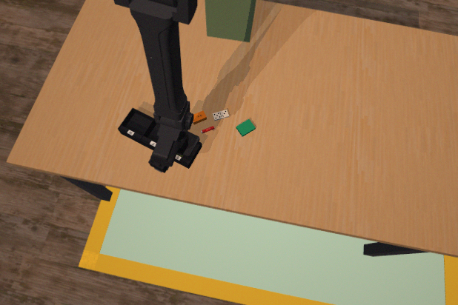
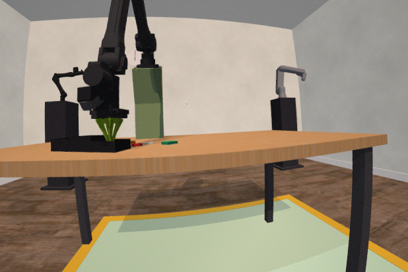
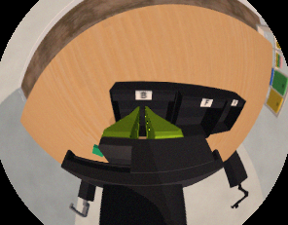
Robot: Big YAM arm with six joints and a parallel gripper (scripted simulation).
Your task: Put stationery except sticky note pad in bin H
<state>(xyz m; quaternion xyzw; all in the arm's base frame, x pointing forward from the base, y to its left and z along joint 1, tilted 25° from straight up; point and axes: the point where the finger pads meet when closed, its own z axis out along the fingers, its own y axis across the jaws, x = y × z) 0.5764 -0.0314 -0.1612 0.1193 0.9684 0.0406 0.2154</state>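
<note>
My gripper is now 120 mm past the orange block, 20 mm above it and 10 mm to the right of it. The rest, counted from my hand: green pad 170 mm to the left, 130 mm behind, 30 mm below; then white domino 160 mm behind, 80 mm to the left, 30 mm below; then red stick 100 mm behind, 50 mm to the left, 30 mm below.
</note>
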